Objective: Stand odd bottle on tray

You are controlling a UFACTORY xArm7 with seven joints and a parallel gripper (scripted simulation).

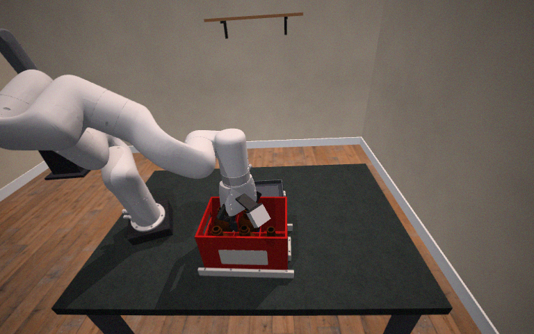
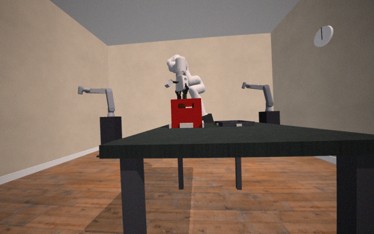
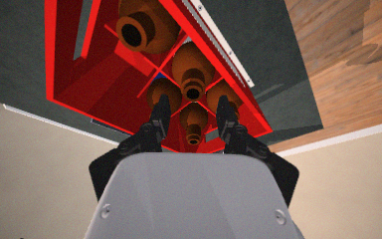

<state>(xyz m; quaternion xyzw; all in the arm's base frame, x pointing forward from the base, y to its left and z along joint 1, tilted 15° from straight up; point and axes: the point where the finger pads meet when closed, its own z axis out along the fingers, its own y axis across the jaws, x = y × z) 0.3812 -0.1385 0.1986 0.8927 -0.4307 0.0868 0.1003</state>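
Right now my hand is 110 mm above the crate and 40 mm to the right of it. Also, from my hand: tray 340 mm to the left, 190 mm below, 30 mm ahead.
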